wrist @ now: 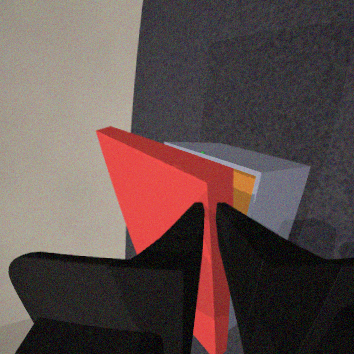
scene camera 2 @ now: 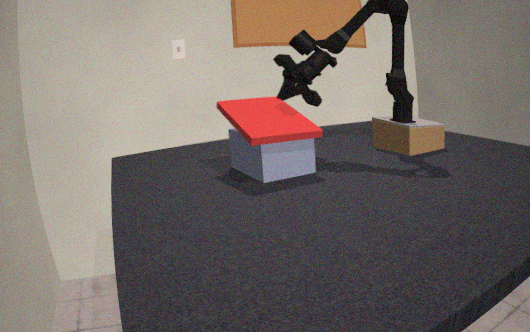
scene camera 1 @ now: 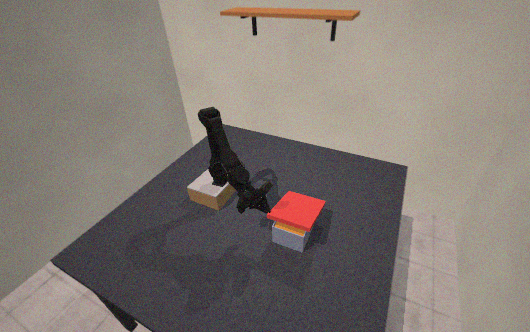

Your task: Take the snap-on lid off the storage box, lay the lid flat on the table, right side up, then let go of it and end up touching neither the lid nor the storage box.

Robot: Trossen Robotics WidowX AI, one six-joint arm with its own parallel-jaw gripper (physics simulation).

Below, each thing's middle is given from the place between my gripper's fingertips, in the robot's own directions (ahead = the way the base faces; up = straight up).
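As for the red lid (scene camera 2: 266,120), my gripper is now 90 mm short of it and 90 mm to the right of it, and it is also 40 mm above it.
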